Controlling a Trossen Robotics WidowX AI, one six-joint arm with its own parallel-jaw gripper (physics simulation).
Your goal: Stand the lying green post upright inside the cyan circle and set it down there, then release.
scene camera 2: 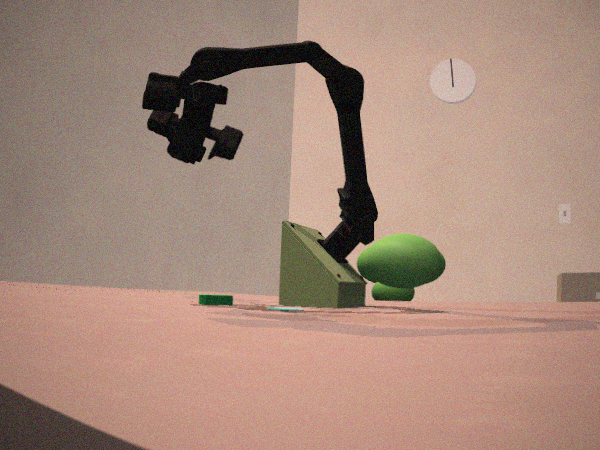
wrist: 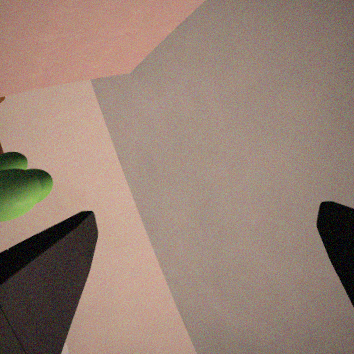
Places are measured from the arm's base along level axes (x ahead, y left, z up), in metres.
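Pixels of known places: gripper, fingertip midpoint: (wrist: 208,218); arm's base, link origin: (scene camera 2: 332,252).
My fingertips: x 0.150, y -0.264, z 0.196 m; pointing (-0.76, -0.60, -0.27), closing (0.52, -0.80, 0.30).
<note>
Ahead of a thing's pixels: the offset from my fingertips to its top centre. "spot": to the spot under its first point.
The green post {dy +0.158, dx +0.116, dz -0.289 m} (scene camera 2: 216,300) lies flat on the pink table at the left in the scene view. The cyan circle {spot: dy +0.279, dx +0.104, dz -0.306 m} (scene camera 2: 285,309) shows there as a thin, flat strip on the table, to the right of the post and in front of the arm's base. My gripper (scene camera 2: 194,134) (wrist: 208,218) is open, with a wide gap between its fingers and nothing between them. It hangs high above the table, over the post's side of the scene and far from both post and circle. Neither the post nor the circle shows in the wrist view.
The arm's sloped green base (scene camera 2: 310,275) stands on the table behind the circle. A rounded green plant-like object (scene camera 2: 401,260) (wrist: 22,192) shows to the right of the base in the scene view. A beige block (scene camera 2: 577,287) shows at the far right. The table's edge crosses the lower left.
</note>
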